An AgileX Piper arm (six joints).
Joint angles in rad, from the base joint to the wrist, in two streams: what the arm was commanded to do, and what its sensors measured. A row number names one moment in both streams.
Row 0, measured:
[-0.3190 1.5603 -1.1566 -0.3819 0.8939 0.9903]
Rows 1 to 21, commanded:
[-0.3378 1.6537 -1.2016 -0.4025 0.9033 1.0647]
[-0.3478 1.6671 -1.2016 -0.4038 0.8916 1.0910]
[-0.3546 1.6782 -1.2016 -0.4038 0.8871 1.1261]
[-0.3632 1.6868 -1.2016 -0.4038 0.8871 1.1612]
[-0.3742 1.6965 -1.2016 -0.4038 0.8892 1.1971]
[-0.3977 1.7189 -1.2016 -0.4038 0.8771 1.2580]
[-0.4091 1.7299 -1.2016 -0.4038 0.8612 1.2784]
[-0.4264 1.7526 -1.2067 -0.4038 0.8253 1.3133]
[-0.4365 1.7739 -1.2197 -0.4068 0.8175 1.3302]
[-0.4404 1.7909 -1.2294 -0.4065 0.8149 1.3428]
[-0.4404 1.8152 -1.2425 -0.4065 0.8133 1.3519]
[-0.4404 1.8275 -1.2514 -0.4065 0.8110 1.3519]
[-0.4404 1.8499 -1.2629 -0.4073 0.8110 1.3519]
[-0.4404 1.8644 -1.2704 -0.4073 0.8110 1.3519]
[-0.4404 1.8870 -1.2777 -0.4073 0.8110 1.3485]
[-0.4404 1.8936 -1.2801 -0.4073 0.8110 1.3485]
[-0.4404 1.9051 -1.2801 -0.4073 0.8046 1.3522]
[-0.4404 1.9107 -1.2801 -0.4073 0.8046 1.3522]
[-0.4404 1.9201 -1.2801 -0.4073 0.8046 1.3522]
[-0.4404 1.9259 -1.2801 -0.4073 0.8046 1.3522]
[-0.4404 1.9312 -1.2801 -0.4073 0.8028 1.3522]
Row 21, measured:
[-0.4333 1.9107 -1.2737 -0.3955 0.8121 1.3469]
